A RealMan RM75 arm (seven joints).
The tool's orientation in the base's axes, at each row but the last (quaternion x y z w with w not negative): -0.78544, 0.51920, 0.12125, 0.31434; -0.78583, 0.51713, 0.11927, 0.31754; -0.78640, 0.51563, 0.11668, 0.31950; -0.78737, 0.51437, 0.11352, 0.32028; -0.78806, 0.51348, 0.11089, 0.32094; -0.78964, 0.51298, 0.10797, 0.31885; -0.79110, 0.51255, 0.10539, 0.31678; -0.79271, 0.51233, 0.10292, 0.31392; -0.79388, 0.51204, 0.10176, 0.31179; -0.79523, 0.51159, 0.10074, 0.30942; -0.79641, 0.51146, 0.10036, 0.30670
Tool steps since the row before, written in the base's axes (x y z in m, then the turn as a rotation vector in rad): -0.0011, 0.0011, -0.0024, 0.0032, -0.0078, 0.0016; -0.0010, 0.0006, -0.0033, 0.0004, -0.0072, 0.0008; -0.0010, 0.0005, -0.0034, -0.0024, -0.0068, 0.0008; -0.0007, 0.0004, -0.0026, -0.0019, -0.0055, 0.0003; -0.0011, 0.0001, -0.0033, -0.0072, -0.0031, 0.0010; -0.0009, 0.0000, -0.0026, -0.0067, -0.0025, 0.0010; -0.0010, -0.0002, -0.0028, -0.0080, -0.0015, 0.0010; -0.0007, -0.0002, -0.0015, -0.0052, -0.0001, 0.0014; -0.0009, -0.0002, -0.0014, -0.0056, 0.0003, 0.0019; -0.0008, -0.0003, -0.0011, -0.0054, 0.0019, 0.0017; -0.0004, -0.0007, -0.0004, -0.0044, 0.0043, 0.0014
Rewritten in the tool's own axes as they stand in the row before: 0.0000, 0.0016, 0.0024, 0.0063, -0.0014, -0.0056; 0.0008, 0.0020, 0.0028, 0.0051, 0.0012, -0.0050; 0.0009, 0.0021, 0.0028, 0.0035, 0.0036, -0.0052; 0.0007, 0.0015, 0.0021, 0.0031, 0.0030, -0.0039; 0.0011, 0.0022, 0.0024, -0.0014, 0.0068, -0.0038; 0.0009, 0.0018, 0.0019, -0.0017, 0.0062, -0.0034; 0.0011, 0.0020, 0.0019, -0.0030, 0.0070, -0.0030; 0.0006, 0.0013, 0.0009, -0.0030, 0.0040, -0.0020; 0.0004, 0.0014, 0.0008, -0.0037, 0.0041, -0.0022; 0.0004, 0.0012, 0.0006, -0.0047, 0.0035, -0.0011; 0.0005, 0.0007, -0.0002, -0.0059, 0.0021, 0.0008
